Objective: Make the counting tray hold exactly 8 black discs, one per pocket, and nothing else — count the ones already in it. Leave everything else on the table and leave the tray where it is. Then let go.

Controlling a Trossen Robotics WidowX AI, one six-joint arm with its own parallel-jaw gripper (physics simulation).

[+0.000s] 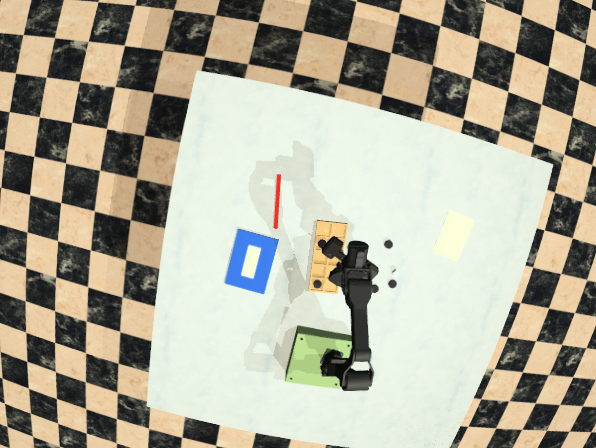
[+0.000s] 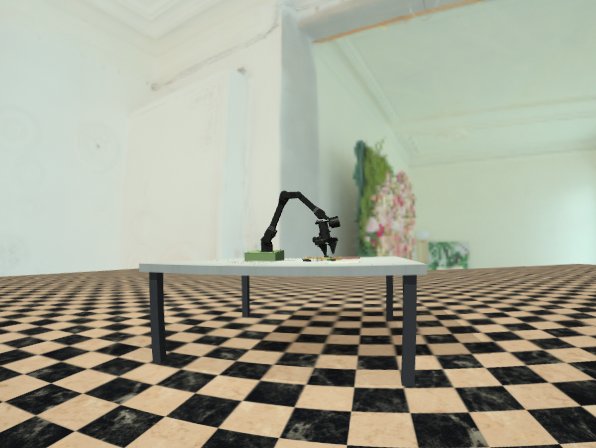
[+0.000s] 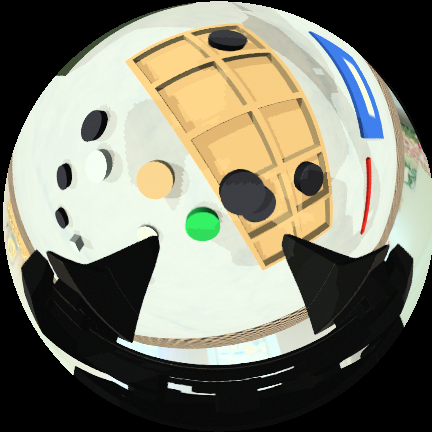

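The orange-tan counting tray [image 1: 325, 228] [image 3: 200, 100] has two columns of pockets. A black disc [image 1: 317, 284] [image 3: 227, 40] lies in an end pocket, another [image 1: 322, 243] [image 3: 308, 178] in a pocket near the other end. Beside that one, an upper black disc [image 3: 242, 192] overlaps a lower black disc [image 3: 260, 205], reaching over the tray's side wall. Loose black discs lie beside the tray: one [image 3: 94, 125], a second [image 1: 375, 288] [image 3: 64, 175], a third [image 1: 392, 283] [image 3: 61, 217] and another [image 1: 388, 244]. My gripper [image 2: 328, 252] [image 3: 221, 241] is open and empty, pointing down low above the table.
Near the tray lie a green disc [image 3: 202, 225], a tan disc [image 3: 155, 179], a white disc [image 3: 98, 165], a small cream piece [image 3: 147, 232] and a grey cube [image 3: 78, 242]. A blue frame [image 1: 232, 260], a red stick [image 1: 277, 201] and a cream sheet [image 1: 453, 235] lie further out.
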